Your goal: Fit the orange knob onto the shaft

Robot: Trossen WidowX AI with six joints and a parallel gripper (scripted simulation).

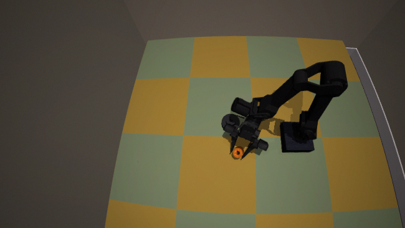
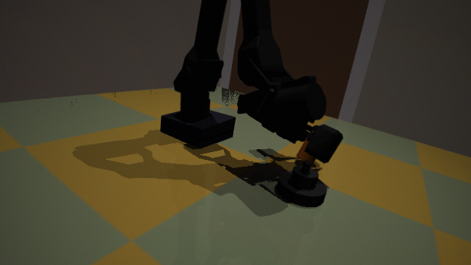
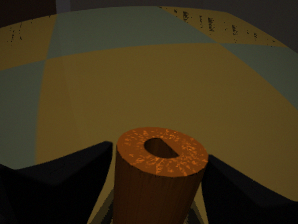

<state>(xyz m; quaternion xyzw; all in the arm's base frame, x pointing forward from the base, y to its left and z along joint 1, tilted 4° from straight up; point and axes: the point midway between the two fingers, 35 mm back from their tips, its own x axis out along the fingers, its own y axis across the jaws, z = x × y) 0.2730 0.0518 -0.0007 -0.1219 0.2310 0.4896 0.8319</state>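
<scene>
Now: the orange knob 20 mm to the right of my gripper tip, 10 mm below it and 10 mm behind it. Also, from my gripper tip: dark round pedestal (160 mm to the right, 20 mm below, 20 mm ahead).
</scene>
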